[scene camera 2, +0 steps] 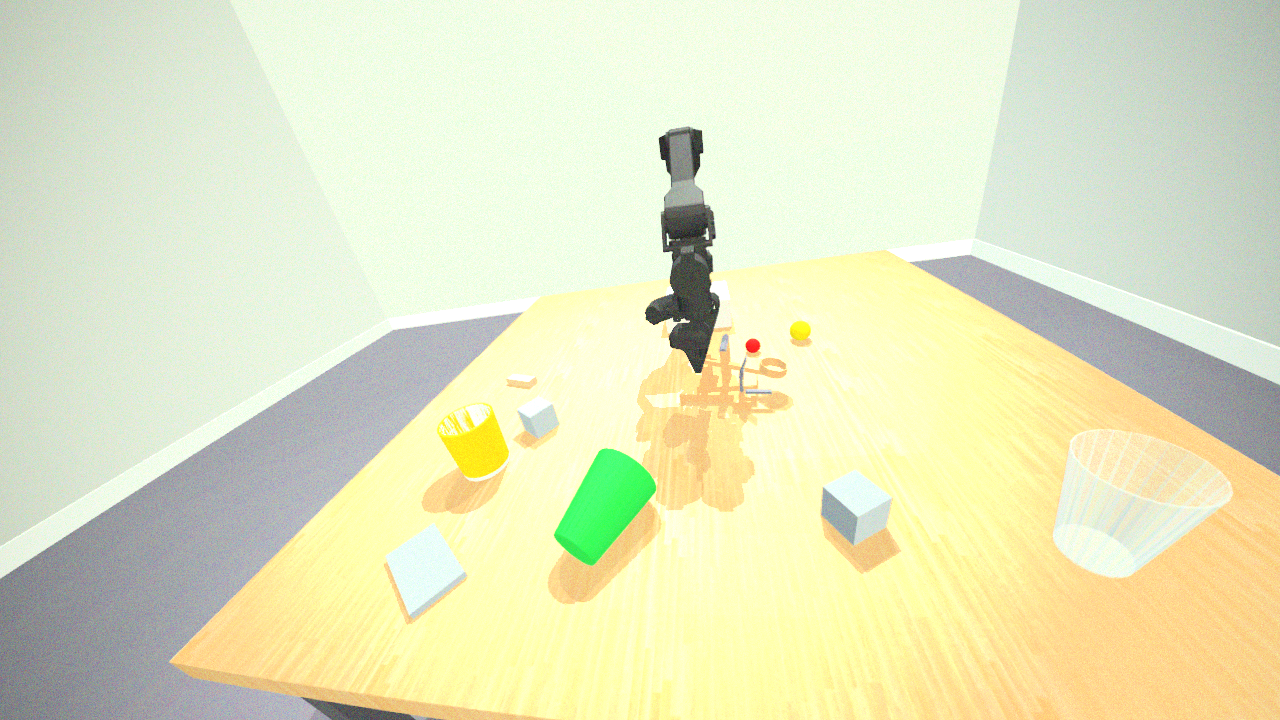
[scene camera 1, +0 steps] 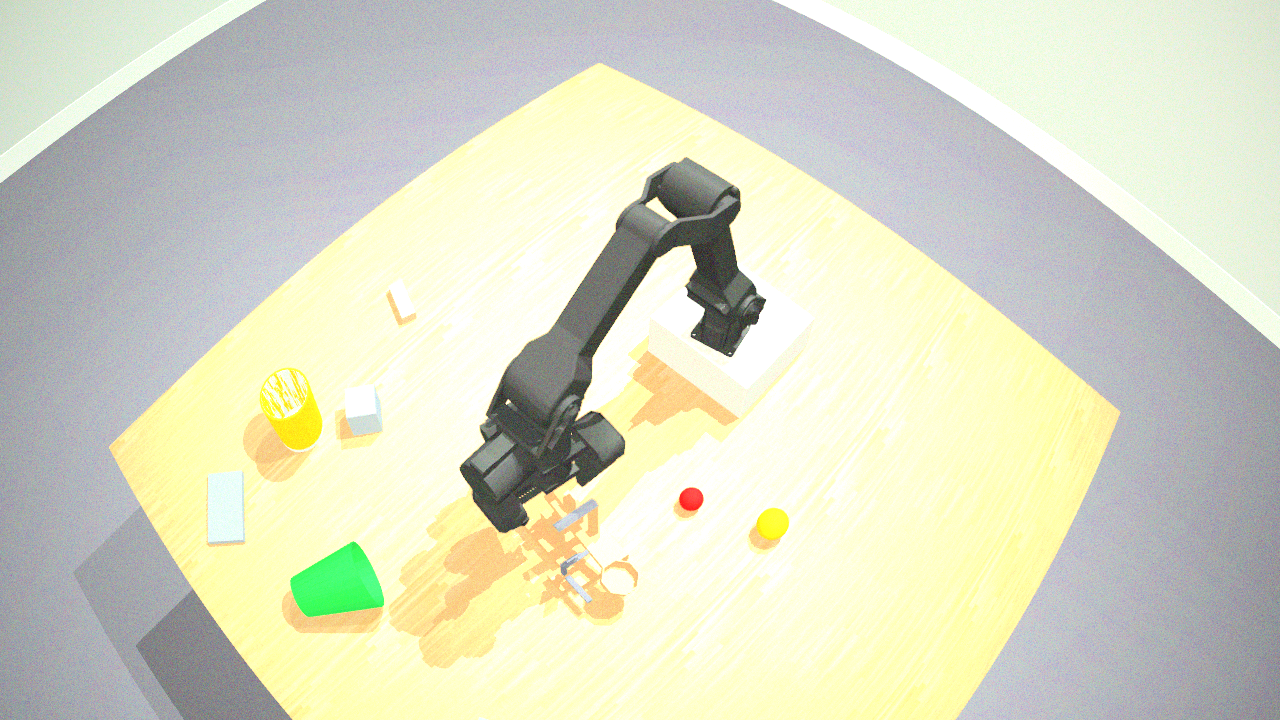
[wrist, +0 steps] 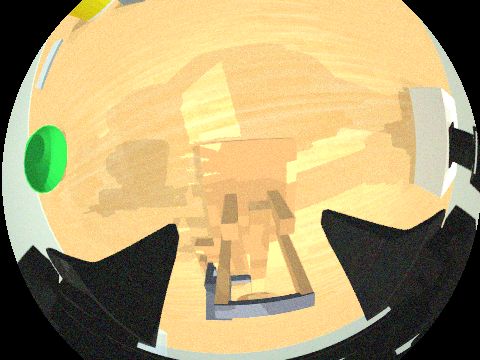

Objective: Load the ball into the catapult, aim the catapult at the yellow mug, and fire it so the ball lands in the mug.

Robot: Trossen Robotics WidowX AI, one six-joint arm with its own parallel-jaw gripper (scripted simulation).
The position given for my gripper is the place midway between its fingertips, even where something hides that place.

My gripper (scene camera 1: 551, 503) is open and holds nothing. Also in view: a yellow mug (scene camera 2: 472, 435), a green cup (scene camera 2: 616, 487), a clear cup (scene camera 2: 1126, 497), a yellow ball (scene camera 1: 772, 523), a grey cube (scene camera 2: 856, 507), a wooden catapult (scene camera 1: 569, 532), a grey cube (scene camera 1: 363, 407) and a flat grey slab (scene camera 2: 424, 567).
The yellow mug also shows in scene camera 1 (scene camera 1: 286, 398). The green cup is seen too in scene camera 1 (scene camera 1: 344, 581) and in the wrist view (wrist: 45, 157). The wooden catapult shows as well in scene camera 2 (scene camera 2: 741, 388) and in the wrist view (wrist: 250, 185). Scene camera 1 misses the clear cup: it is out of frame. The wrist view does not show the yellow ball, which is hidden by my gripper.
